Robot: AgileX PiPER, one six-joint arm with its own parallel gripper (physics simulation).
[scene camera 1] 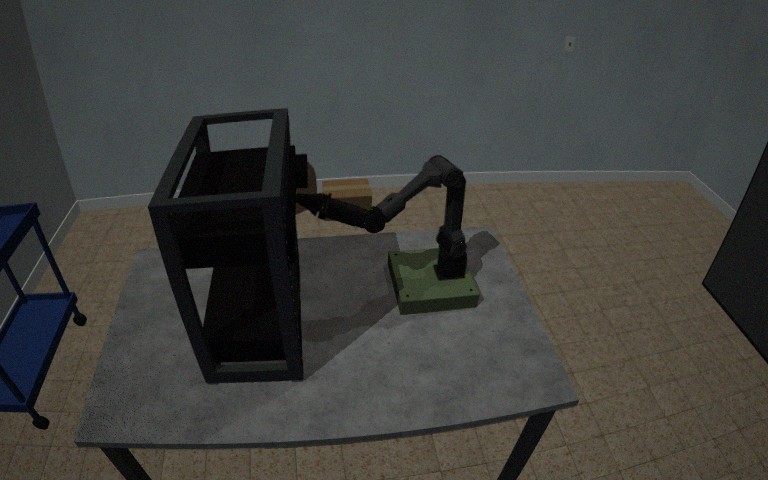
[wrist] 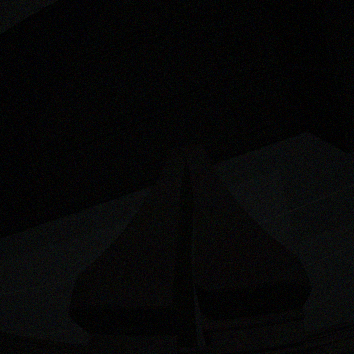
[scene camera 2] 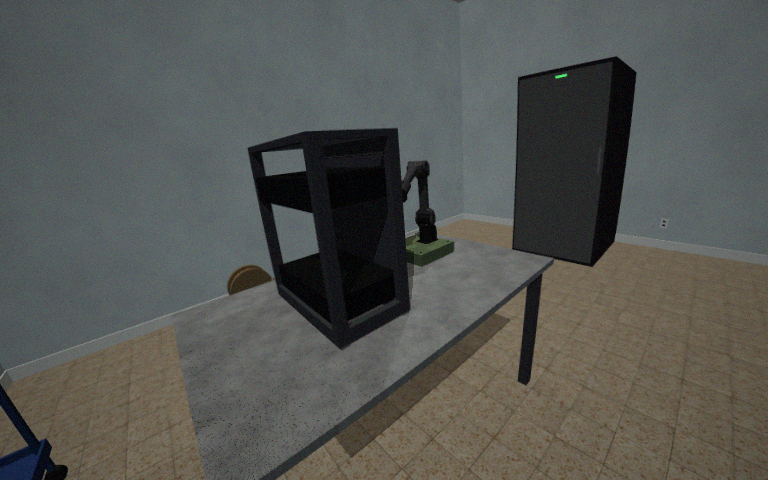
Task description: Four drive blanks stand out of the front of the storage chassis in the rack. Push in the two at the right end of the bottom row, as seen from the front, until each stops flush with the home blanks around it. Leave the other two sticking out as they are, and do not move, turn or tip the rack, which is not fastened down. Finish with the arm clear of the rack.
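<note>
The dark rack point(scene camera 1: 281, 294) point(scene camera 2: 329, 266) stands upright on the table. The storage chassis point(scene camera 1: 223, 251) point(scene camera 2: 288, 191) sits in its upper part, very dark. A dark block shape point(scene camera 1: 301, 170) stands out of the front, above the fingertips; I cannot tell whether it is one blank or more. The bottom row's right-end blanks cannot be made out in any view. My gripper point(scene camera 1: 299, 195) point(wrist: 188, 164) is shut, with its fingertips together at the front of the rack, by the chassis. Whether the tips touch a blank cannot be told. The rack hides the gripper in the second scene view.
The arm's green base point(scene camera 1: 438, 301) point(scene camera 2: 431, 253) stands on the grey table point(scene camera 1: 362, 390) point(scene camera 2: 283, 407) in front of the rack. A second dark unit point(scene camera 1: 243, 316) point(scene camera 2: 339, 283) lies low in the rack. A cardboard box point(scene camera 1: 346, 189) and a blue cart point(scene camera 1: 33, 316) stand beyond the table.
</note>
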